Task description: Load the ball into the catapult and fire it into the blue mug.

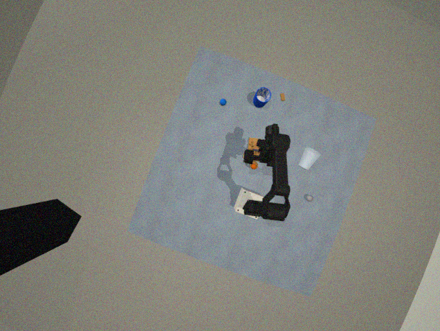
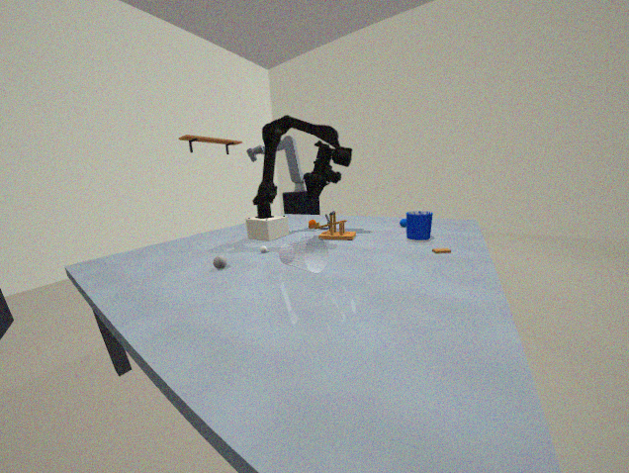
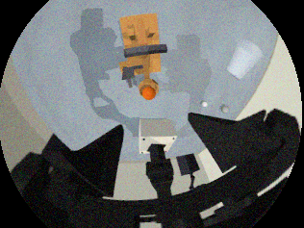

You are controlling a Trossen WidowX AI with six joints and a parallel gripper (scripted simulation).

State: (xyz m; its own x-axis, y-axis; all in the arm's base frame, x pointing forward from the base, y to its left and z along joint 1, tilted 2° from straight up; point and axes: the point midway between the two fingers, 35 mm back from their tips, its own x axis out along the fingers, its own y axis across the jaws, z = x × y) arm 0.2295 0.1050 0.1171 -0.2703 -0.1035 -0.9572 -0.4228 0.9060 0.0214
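My gripper tip is now 100 mm above the orange ball, 10 mm to the left of it and 10 mm past it. Also, from my gripper tip: blue mug (370 mm ahead, 170 mm to the left, 140 mm below); wooden catapult (110 mm below, 50 mm ahead, 30 mm to the left); white ball (260 mm to the right, 150 mm below, 10 mm behind).
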